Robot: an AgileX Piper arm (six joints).
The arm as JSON. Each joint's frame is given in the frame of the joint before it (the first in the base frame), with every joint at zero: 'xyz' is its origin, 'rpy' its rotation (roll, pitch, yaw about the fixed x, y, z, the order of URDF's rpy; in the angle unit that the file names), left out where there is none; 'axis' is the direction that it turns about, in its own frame. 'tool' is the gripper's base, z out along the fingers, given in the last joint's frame.
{
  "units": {
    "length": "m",
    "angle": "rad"
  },
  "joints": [
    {
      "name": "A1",
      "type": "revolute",
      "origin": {
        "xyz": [
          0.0,
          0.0,
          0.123
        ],
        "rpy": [
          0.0,
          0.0,
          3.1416
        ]
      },
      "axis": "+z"
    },
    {
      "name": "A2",
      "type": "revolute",
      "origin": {
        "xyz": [
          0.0,
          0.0,
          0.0
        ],
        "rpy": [
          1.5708,
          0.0,
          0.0
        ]
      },
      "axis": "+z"
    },
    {
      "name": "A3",
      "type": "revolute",
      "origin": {
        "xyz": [
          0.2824,
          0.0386,
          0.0
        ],
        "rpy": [
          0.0,
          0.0,
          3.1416
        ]
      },
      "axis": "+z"
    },
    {
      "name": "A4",
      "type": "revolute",
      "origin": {
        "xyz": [
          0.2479,
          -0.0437,
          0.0
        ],
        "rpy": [
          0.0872,
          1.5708,
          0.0
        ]
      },
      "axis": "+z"
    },
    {
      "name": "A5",
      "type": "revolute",
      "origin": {
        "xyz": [
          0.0,
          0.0,
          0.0
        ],
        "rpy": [
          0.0,
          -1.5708,
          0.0
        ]
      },
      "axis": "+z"
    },
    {
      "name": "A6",
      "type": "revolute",
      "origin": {
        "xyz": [
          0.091,
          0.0,
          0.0
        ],
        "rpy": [
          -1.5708,
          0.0,
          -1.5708
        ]
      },
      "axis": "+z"
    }
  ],
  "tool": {
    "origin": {
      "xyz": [
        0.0,
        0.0,
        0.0
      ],
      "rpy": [
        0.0,
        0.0,
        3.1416
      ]
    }
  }
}
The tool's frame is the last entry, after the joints.
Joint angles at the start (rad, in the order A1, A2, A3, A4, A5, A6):
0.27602 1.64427 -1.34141 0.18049 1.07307 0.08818
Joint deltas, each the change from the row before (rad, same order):
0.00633 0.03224 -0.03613 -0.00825 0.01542 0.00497
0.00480 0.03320 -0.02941 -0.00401 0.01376 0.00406
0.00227 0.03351 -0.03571 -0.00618 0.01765 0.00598
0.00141 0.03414 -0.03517 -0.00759 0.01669 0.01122
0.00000 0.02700 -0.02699 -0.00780 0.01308 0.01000
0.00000 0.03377 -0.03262 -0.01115 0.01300 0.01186
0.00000 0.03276 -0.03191 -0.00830 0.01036 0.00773
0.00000 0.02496 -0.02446 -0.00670 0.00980 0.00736
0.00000 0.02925 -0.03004 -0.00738 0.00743 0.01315
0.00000 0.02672 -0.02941 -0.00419 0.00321 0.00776
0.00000 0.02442 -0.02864 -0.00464 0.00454 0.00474
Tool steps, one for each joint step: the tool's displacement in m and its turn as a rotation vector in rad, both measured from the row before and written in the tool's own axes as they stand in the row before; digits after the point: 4 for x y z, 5 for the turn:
-0.0069 0.0023 0.0039 0.00640 0.01215 -0.00552
-0.0059 0.0016 0.0059 0.00437 0.01796 -0.00178
-0.0068 0.0009 0.0045 0.00640 0.01528 0.00074
-0.0068 0.0005 0.0050 0.00816 0.01509 0.00647
-0.0053 -0.0002 0.0042 0.00861 0.01215 0.00677
-0.0067 -0.0004 0.0056 0.01202 0.01268 0.00752
-0.0066 -0.0001 0.0056 0.00917 0.01002 0.00458
-0.0048 -0.0001 0.0043 0.00766 0.00927 0.00485
-0.0062 0.0001 0.0048 0.00777 0.00549 0.01030
-0.0061 0.0005 0.0041 0.00382 -0.00010 0.00593
-0.0056 0.0005 0.0034 0.00415 -0.00038 0.00262

